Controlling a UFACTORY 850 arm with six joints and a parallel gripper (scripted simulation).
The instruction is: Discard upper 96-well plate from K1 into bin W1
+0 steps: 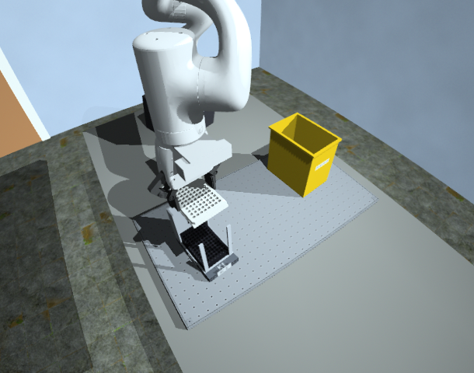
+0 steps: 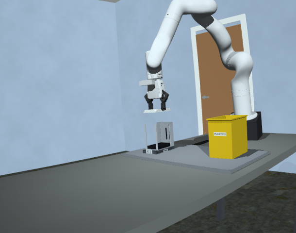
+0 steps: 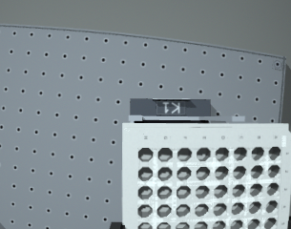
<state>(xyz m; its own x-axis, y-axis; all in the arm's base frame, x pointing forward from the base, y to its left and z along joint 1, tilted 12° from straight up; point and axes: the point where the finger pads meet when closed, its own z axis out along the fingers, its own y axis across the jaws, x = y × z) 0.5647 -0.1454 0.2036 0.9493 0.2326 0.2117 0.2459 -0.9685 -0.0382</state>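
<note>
Right now the yellow plastics bin is 390 mm to the left of my hand, 150 mm below it and 130 mm behind it. Also, from my hand: white 96-well plate 10 mm below; then black 96-well plate 210 mm below.
</note>
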